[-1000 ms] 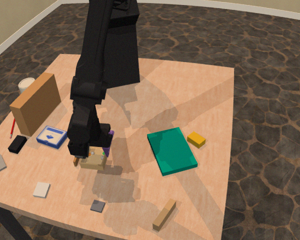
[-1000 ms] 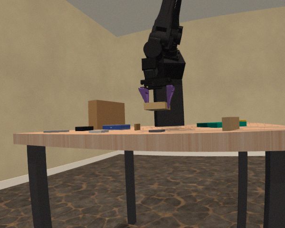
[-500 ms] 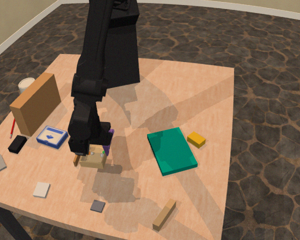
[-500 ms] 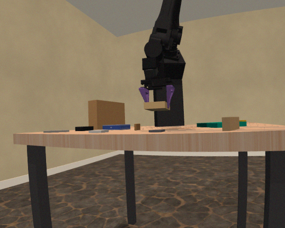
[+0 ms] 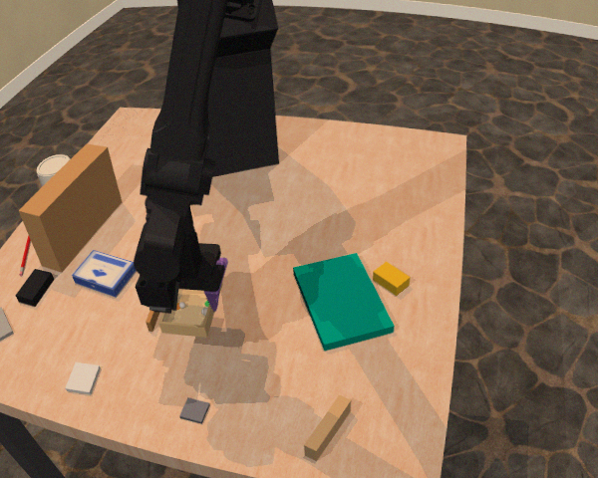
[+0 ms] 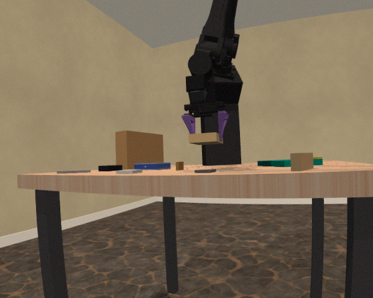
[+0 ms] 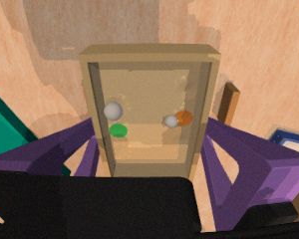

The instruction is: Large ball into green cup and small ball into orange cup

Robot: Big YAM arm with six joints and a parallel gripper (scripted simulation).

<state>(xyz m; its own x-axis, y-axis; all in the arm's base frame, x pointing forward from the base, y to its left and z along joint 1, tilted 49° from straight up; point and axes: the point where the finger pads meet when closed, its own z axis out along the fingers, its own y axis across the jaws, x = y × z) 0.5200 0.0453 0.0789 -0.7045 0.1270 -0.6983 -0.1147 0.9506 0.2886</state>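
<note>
Right now my hand is 130 mm short of the grey tile, 80 mm above it and 50 mm to the right of it. Also, from my hand: green book: 200 mm to the left, 130 mm behind, 70 mm below; then wooden puzzle: 10 mm below; then white tile: 150 mm to the right, 140 mm ahead, 80 mm below.
</note>
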